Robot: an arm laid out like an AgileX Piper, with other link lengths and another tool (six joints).
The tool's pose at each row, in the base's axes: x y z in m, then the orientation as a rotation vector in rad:
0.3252, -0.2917, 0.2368, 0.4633, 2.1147, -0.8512
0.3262, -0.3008, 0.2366, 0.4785, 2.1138, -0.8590
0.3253, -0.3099, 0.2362, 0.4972, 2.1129, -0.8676
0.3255, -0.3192, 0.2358, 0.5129, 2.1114, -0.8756
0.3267, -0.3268, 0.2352, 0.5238, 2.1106, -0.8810
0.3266, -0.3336, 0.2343, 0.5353, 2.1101, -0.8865
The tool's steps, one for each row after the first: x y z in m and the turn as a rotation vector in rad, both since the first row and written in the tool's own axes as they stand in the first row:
-0.0008, -0.0058, 0.0071, 0.0108, 0.0058, 0.0064
-0.0003, -0.0126, 0.0132, 0.0234, 0.0132, 0.0145
-0.0005, -0.0189, 0.0200, 0.0346, 0.0188, 0.0213
-0.0010, -0.0233, 0.0263, 0.0422, 0.0230, 0.0259
-0.0005, -0.0278, 0.0315, 0.0501, 0.0277, 0.0307

